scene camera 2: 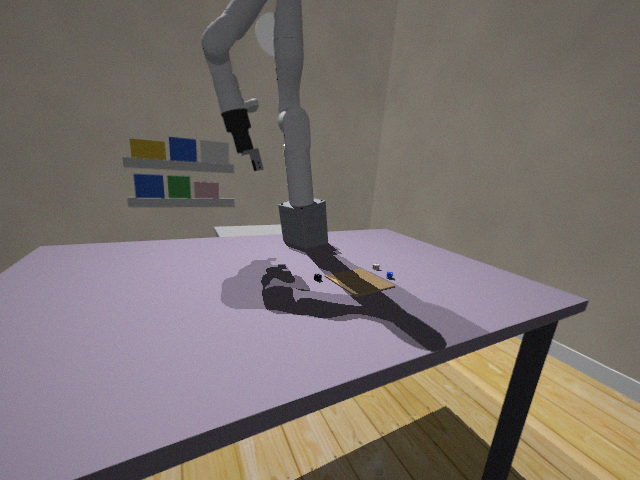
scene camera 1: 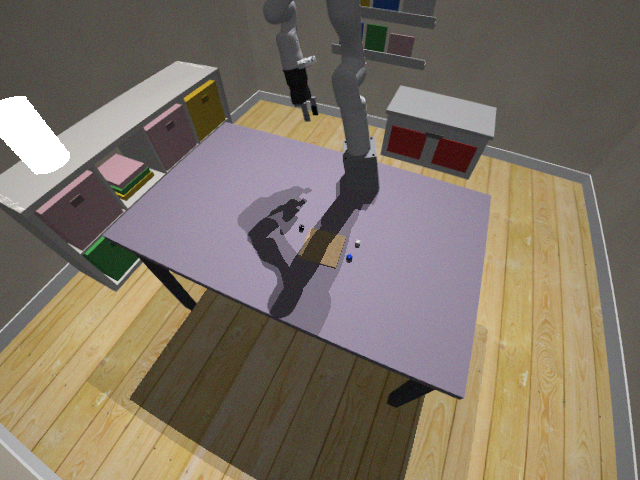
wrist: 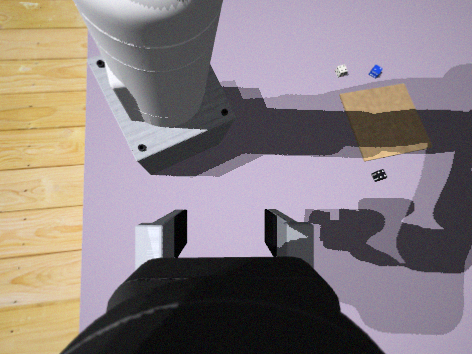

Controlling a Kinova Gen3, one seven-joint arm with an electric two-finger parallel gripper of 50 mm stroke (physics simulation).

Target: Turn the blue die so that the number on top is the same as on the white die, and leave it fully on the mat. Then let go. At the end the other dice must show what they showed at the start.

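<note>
The blue die lies on the table beside the mat, apart from it. The white die lies close to the blue die, also off the mat. The black die lies off the mat's opposite side. The tan mat is flat and carries no die. The top numbers of the blue and white dice are too small to read surely. My gripper is open and empty, high above the table and away from the dice.
The arm's grey base block stands on the lilac table, near the dice. The arm's shadow falls across the mat. A low shelf unit stands along the table's left side in scene camera 1.
</note>
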